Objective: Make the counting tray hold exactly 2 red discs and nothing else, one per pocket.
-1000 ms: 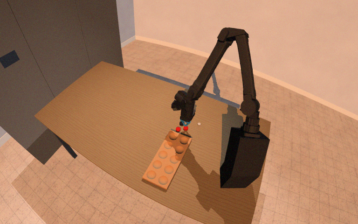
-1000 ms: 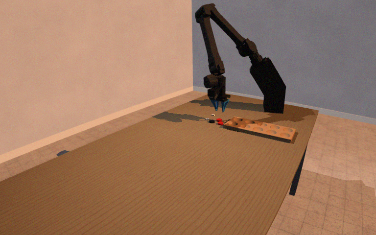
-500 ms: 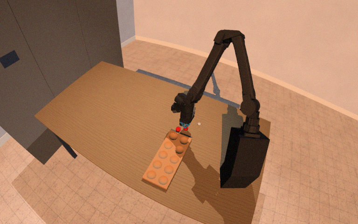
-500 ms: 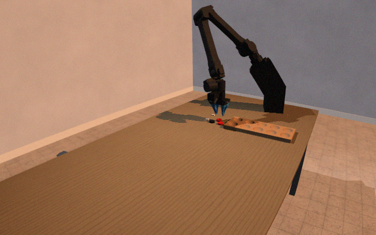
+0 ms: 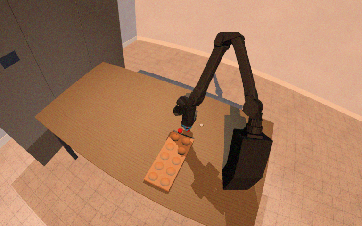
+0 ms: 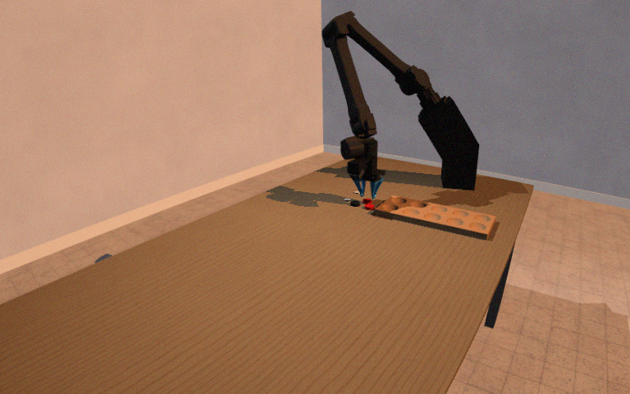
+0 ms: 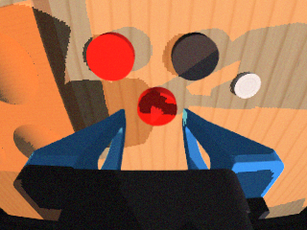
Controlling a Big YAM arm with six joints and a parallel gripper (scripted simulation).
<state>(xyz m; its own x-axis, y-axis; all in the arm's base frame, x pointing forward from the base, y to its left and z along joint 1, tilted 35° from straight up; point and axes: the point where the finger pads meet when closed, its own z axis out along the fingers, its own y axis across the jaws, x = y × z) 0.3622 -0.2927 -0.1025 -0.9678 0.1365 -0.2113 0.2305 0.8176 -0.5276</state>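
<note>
Right now my hand is 40 mm to the left of the black disc, 30 mm short of it and 20 mm above it. The rest, counted from my hand: orange counting tray: 250 mm to the left, 60 mm ahead, 20 mm below.
</note>
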